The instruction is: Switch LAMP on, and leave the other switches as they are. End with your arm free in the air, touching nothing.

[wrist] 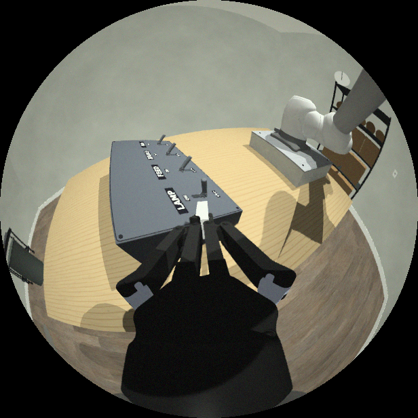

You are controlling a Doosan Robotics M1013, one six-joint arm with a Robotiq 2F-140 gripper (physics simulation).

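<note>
The dark grey switch panel (pixel 137 200) sits on the table with a row of levers. The LAMP lever (pixel 203 187) stands nearest, between its ON label (pixel 186 198) and OFF label (pixel 215 194). It looks close to upright in this view; which side it tips to I cannot tell for sure. The FEED lever (pixel 185 163) and the two farther levers (pixel 171 149) (pixel 161 140) lean toward the upper right, the OFF side. My gripper (pixel 202 208) is shut and empty. Its pale tips show just below the LAMP lever, over the panel's near end; a small gap shows between them.
The wooden table (pixel 75 250) carries the panel. The robot's white base (pixel 297 117) stands on a grey block (pixel 280 159) at the right. A shelf rack (pixel 333 97) stands behind it. A dark object (pixel 25 262) is at the far left.
</note>
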